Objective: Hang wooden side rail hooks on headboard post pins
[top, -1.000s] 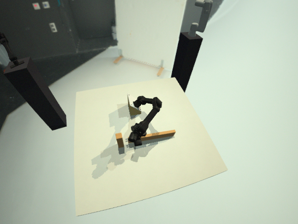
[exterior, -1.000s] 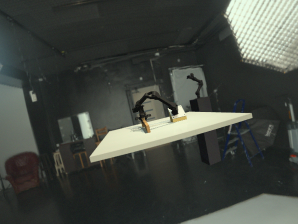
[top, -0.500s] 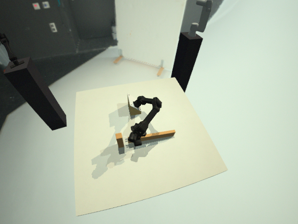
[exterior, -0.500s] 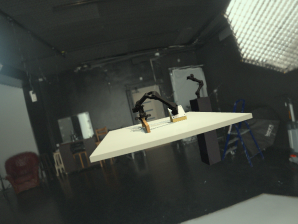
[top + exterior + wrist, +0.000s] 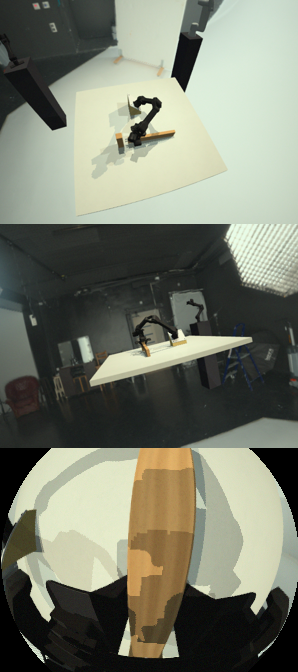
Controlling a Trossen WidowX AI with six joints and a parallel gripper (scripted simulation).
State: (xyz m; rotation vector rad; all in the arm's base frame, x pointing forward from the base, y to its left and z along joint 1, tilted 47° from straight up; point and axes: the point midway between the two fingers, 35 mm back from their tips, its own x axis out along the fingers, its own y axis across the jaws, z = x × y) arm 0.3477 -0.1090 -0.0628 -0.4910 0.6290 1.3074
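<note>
Now: the wooden headboard post 14 cm to the right of my gripper tip, 4 cm above it and 2 cm behind it.
</note>
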